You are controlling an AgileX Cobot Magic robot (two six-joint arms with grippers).
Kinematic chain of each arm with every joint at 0, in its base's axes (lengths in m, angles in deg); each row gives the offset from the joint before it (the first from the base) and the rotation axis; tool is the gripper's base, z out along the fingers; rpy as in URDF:
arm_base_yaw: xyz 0 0 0.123 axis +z
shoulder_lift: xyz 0 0 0 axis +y
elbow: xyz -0.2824 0 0.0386 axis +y
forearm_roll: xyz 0.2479 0 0.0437 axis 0.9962 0 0.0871
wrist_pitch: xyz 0 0 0 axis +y
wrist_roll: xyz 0.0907 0 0.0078 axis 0.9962 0 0.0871
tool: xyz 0 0 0 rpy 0 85 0
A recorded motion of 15 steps. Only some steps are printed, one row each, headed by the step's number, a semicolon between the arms.
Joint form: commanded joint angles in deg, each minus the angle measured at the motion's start. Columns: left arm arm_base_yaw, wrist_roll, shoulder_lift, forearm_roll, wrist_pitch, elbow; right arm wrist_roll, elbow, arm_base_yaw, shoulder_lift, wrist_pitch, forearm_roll.
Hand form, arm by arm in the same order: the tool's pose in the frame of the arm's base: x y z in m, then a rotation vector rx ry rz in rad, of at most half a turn. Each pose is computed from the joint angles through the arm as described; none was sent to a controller.
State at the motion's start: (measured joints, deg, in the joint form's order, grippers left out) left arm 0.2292 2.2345 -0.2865 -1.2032 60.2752 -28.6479; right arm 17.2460 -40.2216 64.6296 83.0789 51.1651 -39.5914
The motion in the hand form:
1: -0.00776 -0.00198 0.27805 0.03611 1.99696 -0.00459; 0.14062 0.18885 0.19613 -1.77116 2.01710 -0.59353
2: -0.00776 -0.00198 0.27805 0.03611 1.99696 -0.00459; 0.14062 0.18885 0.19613 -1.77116 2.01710 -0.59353
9: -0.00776 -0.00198 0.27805 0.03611 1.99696 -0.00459; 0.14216 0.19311 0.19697 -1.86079 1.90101 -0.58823
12: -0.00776 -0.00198 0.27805 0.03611 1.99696 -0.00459; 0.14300 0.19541 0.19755 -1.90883 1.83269 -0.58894
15: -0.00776 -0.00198 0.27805 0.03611 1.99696 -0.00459; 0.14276 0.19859 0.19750 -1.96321 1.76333 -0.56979
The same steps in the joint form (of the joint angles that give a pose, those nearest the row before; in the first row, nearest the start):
1: -0.11 -0.11 -1.26 -0.23 -0.80 0.17; -6.59 0.17 0.34 -0.34 -1.83 -3.84
2: -0.11 -0.11 -1.26 -0.23 -0.80 0.17; -6.59 0.17 0.34 -0.34 -1.83 -3.84
9: -0.11 -0.11 -1.26 -0.23 -0.80 0.17; -10.77 0.17 0.34 -0.34 -4.41 -5.62
12: -0.11 -0.11 -1.26 -0.23 -0.80 0.17; -13.12 0.17 0.34 -0.34 -5.79 -6.70
15: -0.11 -0.11 -1.26 -0.23 -0.80 0.17; -16.21 0.17 0.34 -0.34 -7.79 -6.82

